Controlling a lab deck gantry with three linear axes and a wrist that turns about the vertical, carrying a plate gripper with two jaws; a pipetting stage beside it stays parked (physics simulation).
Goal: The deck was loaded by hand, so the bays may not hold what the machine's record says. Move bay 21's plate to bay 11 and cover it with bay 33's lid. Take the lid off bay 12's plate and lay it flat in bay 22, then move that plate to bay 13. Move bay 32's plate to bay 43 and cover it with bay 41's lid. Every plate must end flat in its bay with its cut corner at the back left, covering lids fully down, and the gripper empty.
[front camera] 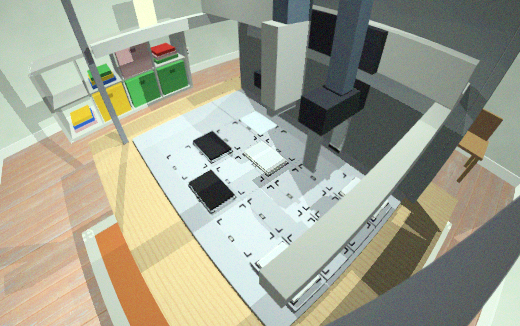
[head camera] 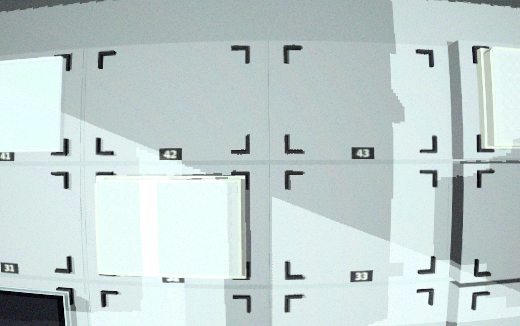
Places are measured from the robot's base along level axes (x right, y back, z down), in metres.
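Pixels of known places: gripper, fingertip midpoint: [front camera: 322,158]; robot's base, origin of the base link: [front camera: 167,157].
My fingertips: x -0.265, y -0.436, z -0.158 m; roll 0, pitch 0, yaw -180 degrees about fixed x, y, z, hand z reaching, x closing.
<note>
For each thing: its top centre in the pictures, then the offset to it from my fingertips. "spot": a spot on its surface instead.
- white plate, middle of its top: [head camera: 165,229] [front camera: 265,155] dz +0.143, dx +0.008, dy +0.208 m
- flat pale lid, middle of its top: [front camera: 258,121] dz +0.150, dx -0.099, dy +0.372 m
- pale plate, surface spot: [head camera: 502,97] spot: dz +0.129, dx -0.098, dy -0.067 m
My gripper [front camera: 323,159] hangs raised over the deck's back right part, jaws apart with nothing seen between them; it does not show in the head view. A dark plate [front camera: 212,146] [head camera: 30,307] with a thin pale rim lies in bay 21. Another dark plate [front camera: 212,191] lies in bay 12; whether a lid covers it is hard to tell. A white plate [front camera: 266,157] [head camera: 192,227] lies in bay 32, its cut corner unclear in the glare. A flat pale lid [front camera: 257,121] [head camera: 30,105] lies in bay 41. No lid shows in bay 33, and bay 43 shows no plate.
A pale plate [head camera: 502,97] stands right of bay 43 past a raised edge. A long pale beam [front camera: 350,210] hides part of the deck's right side. The parked pipetting stage [front camera: 284,65] stands left of the gripper's column [front camera: 347,47].
</note>
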